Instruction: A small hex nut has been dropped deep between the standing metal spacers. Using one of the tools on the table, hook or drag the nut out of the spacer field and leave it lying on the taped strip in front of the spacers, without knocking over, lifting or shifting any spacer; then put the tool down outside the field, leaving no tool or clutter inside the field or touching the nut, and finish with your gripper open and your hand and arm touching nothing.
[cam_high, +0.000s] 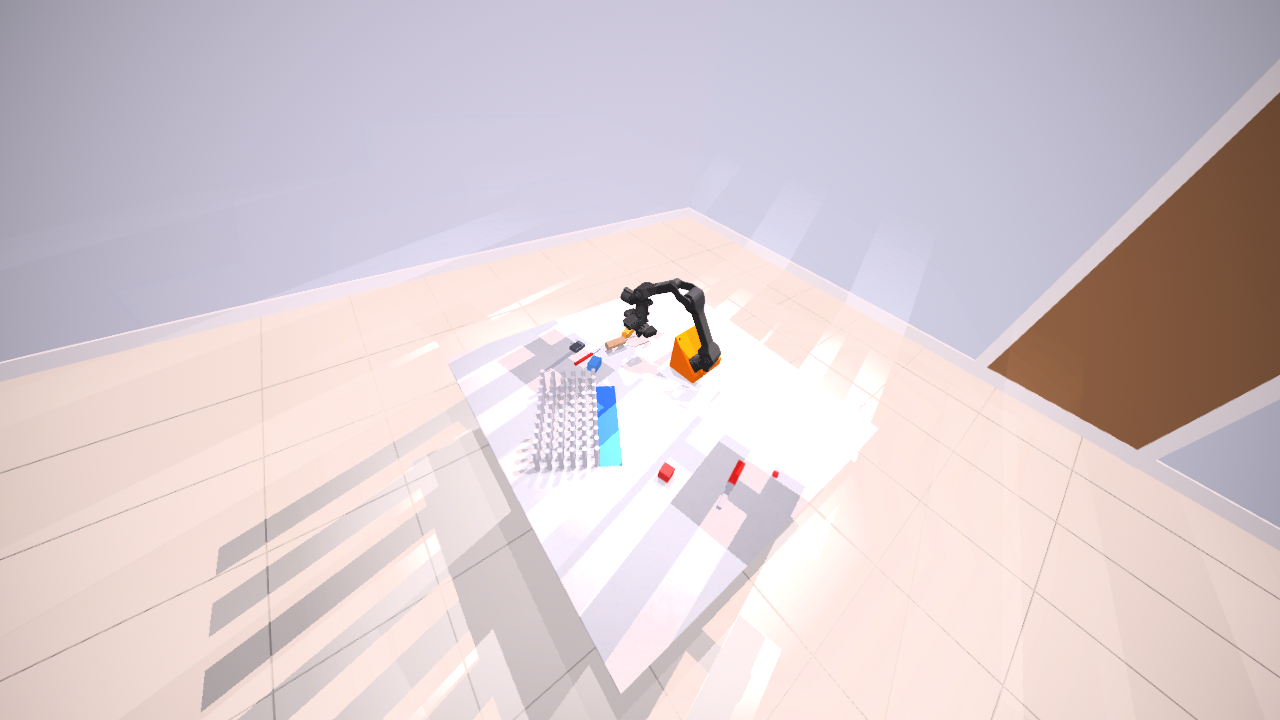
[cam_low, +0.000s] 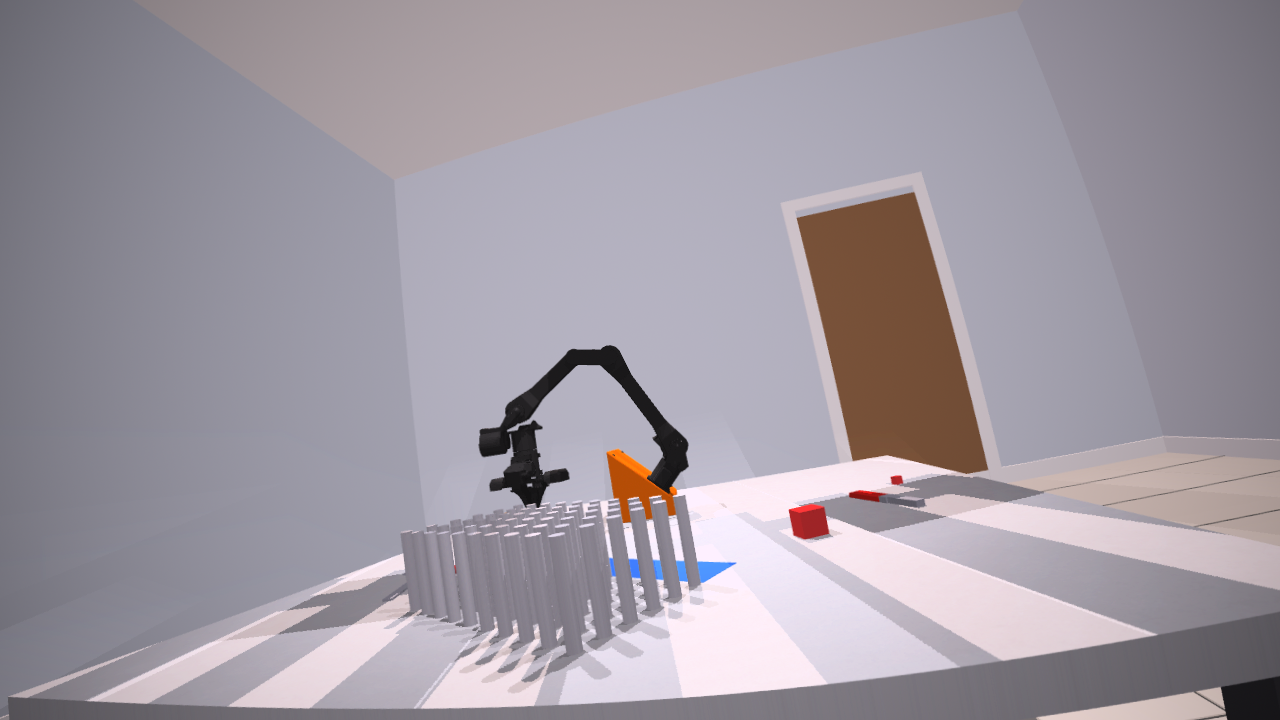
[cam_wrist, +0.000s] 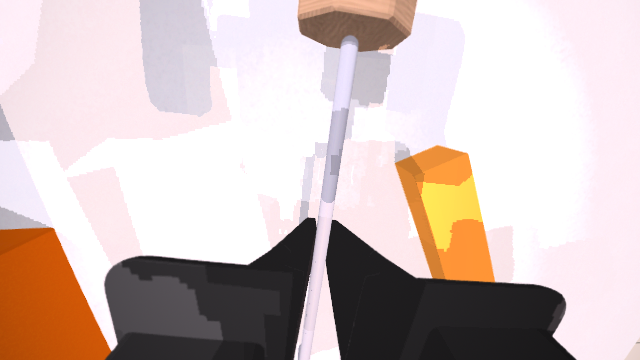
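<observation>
The thin red stick is 210 mm ahead of my gripper tip, 80 mm to the right of it and 40 mm below it. From my gripper tip the other things lie so: blue block: 250 mm ahead, 30 mm below, 10 mm to the right; then blue taped strip: 400 mm ahead, 250 mm to the left, 50 mm below; then yellow bar: 110 mm to the right, 80 mm behind, 30 mm below.
</observation>
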